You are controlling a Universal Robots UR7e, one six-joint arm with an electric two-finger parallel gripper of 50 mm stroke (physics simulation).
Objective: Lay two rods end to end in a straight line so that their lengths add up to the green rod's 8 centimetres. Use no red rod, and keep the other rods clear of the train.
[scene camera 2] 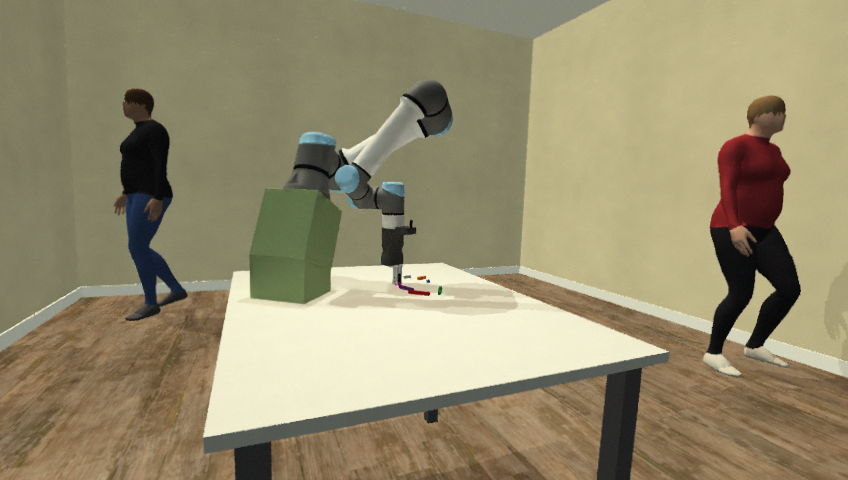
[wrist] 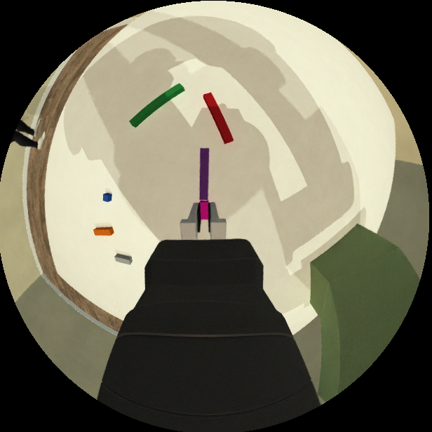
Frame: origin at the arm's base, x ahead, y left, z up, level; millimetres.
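Where they show: gripper, fingertip midpoint: (scene camera 2: 397, 283); arm's base, origin of the base link: (scene camera 2: 305, 200).
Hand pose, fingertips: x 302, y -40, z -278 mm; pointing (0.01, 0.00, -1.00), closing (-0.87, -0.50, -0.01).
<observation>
Each offset is from my fingertips to the centre of the thing. Level surfaces: height alone.
My gripper (wrist: 204, 211) (scene camera 2: 397, 281) is shut on a short magenta rod (wrist: 204, 210), low at the table. The purple rod @(21 mm ahead, 37 mm right, 8 mm down) (wrist: 204, 174) (scene camera 2: 406, 287) lies straight ahead of the magenta rod, in line with it. Their facing ends look touching or nearly so in the wrist view; a tiny gap is hard to tell. The green rod @(123 mm ahead, 92 mm right, 8 mm down) (wrist: 156, 105) (scene camera 2: 439, 290) lies beyond at the upper left in the wrist view, apart from them. The red rod @(43 mm ahead, 107 mm right, 8 mm down) (wrist: 218, 118) (scene camera 2: 418, 292) lies slanted past the purple rod's far end, to its right, with a small space between.
A blue cube @(134 mm ahead, 51 mm left, 8 mm down) (wrist: 107, 197) (scene camera 2: 427, 280), an orange rod @(129 mm ahead, 110 mm left, 8 mm down) (wrist: 103, 231) (scene camera 2: 421, 277) and a grey rod @(80 mm ahead, 139 mm left, 8 mm down) (wrist: 123, 259) (scene camera 2: 407, 276) lie at the left in the wrist view. The green robot pedestal (scene camera 2: 278, 249) (wrist: 365, 310) stands on the table @(13 mm down) (scene camera 2: 380, 350). Two people stand beyond the table.
</observation>
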